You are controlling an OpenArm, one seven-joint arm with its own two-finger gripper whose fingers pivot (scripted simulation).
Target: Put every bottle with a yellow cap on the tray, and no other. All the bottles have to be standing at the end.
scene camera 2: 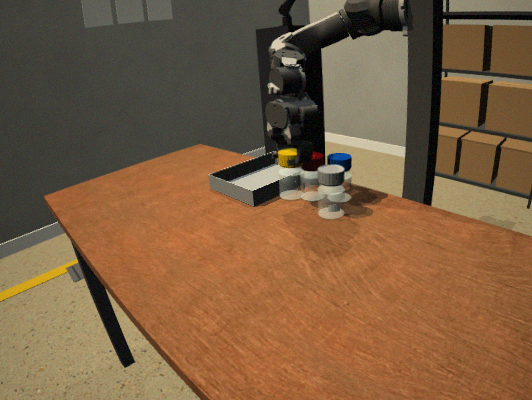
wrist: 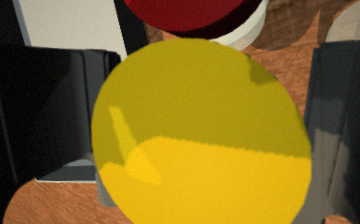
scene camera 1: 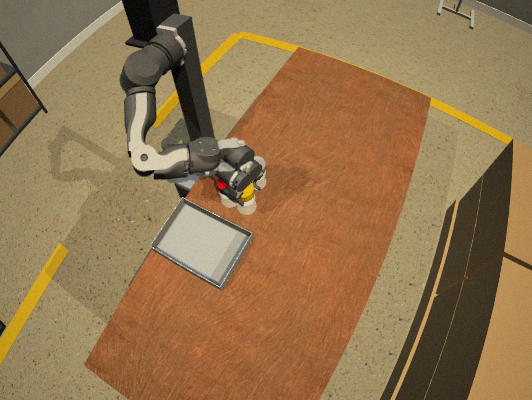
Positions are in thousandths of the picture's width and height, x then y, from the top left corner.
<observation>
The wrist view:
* gripper: 554, 614
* yellow-capped bottle: 512, 551
</observation>
